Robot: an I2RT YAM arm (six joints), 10 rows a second.
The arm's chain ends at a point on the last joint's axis. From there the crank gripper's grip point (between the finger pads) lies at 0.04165 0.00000 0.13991 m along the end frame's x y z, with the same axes.
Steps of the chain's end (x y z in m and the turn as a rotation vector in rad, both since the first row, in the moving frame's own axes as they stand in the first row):
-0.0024, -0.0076, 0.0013, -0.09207, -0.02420, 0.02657
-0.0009, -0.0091, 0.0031, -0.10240, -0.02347, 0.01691
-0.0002, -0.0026, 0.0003, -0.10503, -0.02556, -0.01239
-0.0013, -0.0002, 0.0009, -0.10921, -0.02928, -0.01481
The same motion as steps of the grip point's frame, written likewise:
-0.0060, 0.0064, 0.0016, -0.09207, -0.02420, 0.02657
-0.0043, 0.0059, 0.0033, -0.10240, -0.02347, 0.01691
-0.0037, 0.0116, 0.0006, -0.10503, -0.02556, -0.01239
-0.0053, 0.0145, 0.0013, -0.10921, -0.02928, -0.01481

